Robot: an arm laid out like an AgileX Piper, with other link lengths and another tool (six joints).
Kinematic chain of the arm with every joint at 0, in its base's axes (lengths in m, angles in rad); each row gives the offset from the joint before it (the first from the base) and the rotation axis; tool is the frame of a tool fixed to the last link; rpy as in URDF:
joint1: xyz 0 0 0.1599 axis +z
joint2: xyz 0 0 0 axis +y
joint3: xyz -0.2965 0 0.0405 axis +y
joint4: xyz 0.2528 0 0.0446 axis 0.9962 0 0.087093
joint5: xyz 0 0 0 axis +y
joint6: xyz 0.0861 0 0.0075 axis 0.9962 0 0.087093
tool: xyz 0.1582 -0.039 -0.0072 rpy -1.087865 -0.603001 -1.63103
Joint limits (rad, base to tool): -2.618..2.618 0..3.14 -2.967..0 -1.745..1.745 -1.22..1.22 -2.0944..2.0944
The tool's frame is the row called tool.
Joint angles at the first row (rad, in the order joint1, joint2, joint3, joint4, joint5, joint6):
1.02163 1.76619 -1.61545 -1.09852 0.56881 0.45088
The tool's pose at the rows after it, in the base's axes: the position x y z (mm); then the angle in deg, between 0 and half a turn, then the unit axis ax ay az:
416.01, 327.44, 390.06, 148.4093, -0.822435, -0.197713, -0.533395
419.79, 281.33, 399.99, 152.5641, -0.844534, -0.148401, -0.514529
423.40, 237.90, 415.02, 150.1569, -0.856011, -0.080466, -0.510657
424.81, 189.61, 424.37, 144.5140, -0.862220, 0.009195, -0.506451
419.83, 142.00, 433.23, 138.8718, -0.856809, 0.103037, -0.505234
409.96, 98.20, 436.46, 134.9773, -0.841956, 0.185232, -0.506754
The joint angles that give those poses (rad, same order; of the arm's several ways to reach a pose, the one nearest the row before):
1.00851 1.74278 -1.66606 -0.97213 0.77998 0.25495
0.96286 1.71643 -1.72909 -0.87249 0.92476 0.15344
0.87863 1.66299 -1.76879 -0.75571 0.97269 0.12346
0.74726 1.58957 -1.77779 -0.58608 0.97620 0.11595
0.59935 1.51403 -1.77594 -0.41013 0.98021 0.11353
0.45323 1.43898 -1.74023 -0.26300 0.97591 0.11302

